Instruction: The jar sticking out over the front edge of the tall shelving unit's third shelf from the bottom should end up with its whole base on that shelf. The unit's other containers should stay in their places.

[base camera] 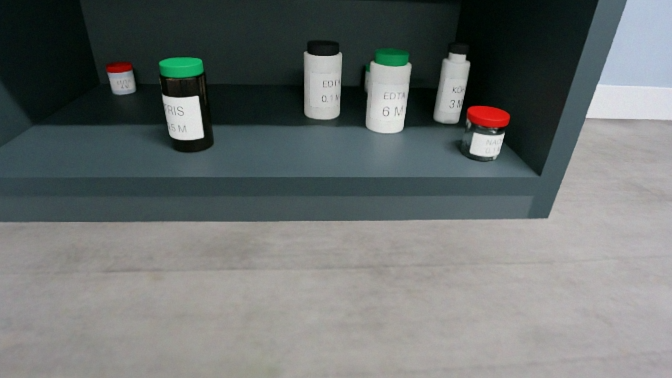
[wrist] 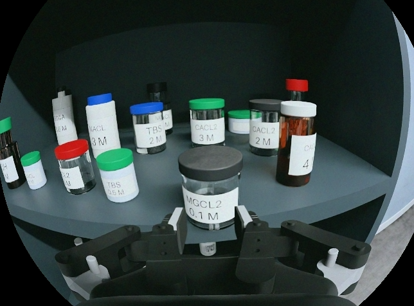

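Places are measured from the arm's base along level axes (x ahead, y left, z up), in centimetres.
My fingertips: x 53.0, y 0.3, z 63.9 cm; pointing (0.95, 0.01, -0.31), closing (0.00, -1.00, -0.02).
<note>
Behind a point stands the place of what it marks.
The jar with a dark grey lid, labelled MGCL2 0.1 M (wrist: 210,187), stands upright at the front edge of the shelf (wrist: 158,185) in the wrist view. Its lower front reaches the edge; its exact overhang is hard to tell. My gripper (wrist: 210,218) is partly open, with one fingertip at each side of the jar's lower part. The fingers are not closed on it. The fingertips are at about the height of the label. The jar and this shelf do not show in the base camera view.
A green-lidded TBS jar (wrist: 118,176) and a red-lidded jar (wrist: 75,167) stand left; an amber white-lidded bottle (wrist: 297,145) stands right. CACL2 3 M (wrist: 207,122) and CACL2 2 M (wrist: 264,127) stand behind. The base camera view shows containers, including a dark bottle (base camera: 186,105) {y 21.6, x 63.9, z -24.4 cm}, on a low shelf (base camera: 270,155) {y 9.7, x 64.1, z -32.0 cm}.
</note>
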